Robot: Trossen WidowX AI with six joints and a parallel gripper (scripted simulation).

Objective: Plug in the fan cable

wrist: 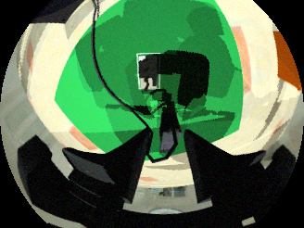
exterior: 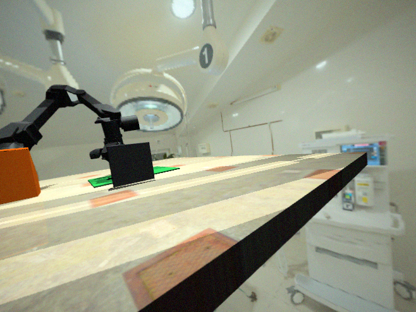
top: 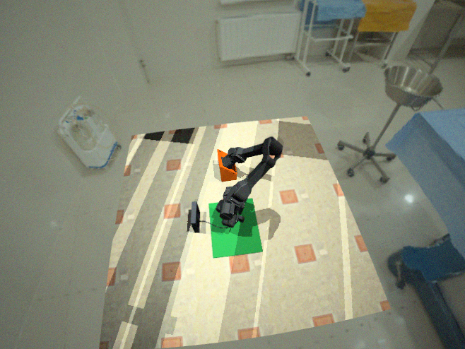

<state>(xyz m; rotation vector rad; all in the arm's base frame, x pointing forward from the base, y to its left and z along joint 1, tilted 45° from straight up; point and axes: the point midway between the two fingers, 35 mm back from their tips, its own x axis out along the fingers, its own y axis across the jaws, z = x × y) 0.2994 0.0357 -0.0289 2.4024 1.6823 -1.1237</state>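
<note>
Now: gripper tip 4 cm above the green board, 3 cm to the left of it and 3 cm short of it. From my gripper tip the other things lie so: white four-pin header (6 cm to the right, 2 cm below, 2 cm behind); then black fan (21 cm to the right, 4 cm above, 3 cm behind); then cable plug (1 cm to the left).
</note>
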